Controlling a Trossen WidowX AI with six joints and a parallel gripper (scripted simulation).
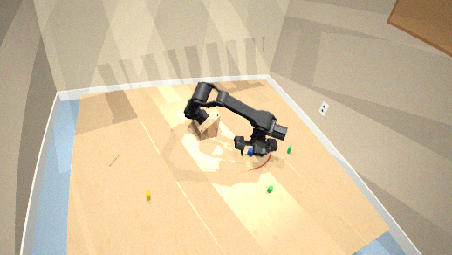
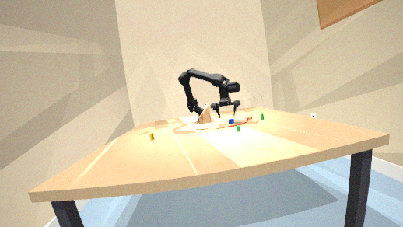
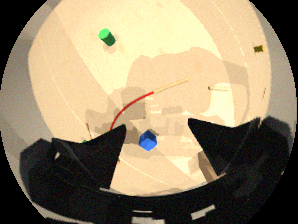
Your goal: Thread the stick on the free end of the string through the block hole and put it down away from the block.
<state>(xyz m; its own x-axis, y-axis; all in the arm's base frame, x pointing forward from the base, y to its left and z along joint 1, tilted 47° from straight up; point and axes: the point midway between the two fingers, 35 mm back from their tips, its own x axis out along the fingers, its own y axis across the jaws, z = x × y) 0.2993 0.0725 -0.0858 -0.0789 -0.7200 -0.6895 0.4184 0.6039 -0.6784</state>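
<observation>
Right now the thin wooden stick is 3 cm ahead of my gripper tip, 4 cm to the right of it and 5 cm below it. From my gripper tip the other things lie so: blue cube (5 cm behind, 4 cm to the left, 4 cm below); then round wooden button (9 cm behind, 20 cm to the left, 5 cm below); then yellow piece (1 cm ahead, 48 cm to the right, 4 cm below).
</observation>
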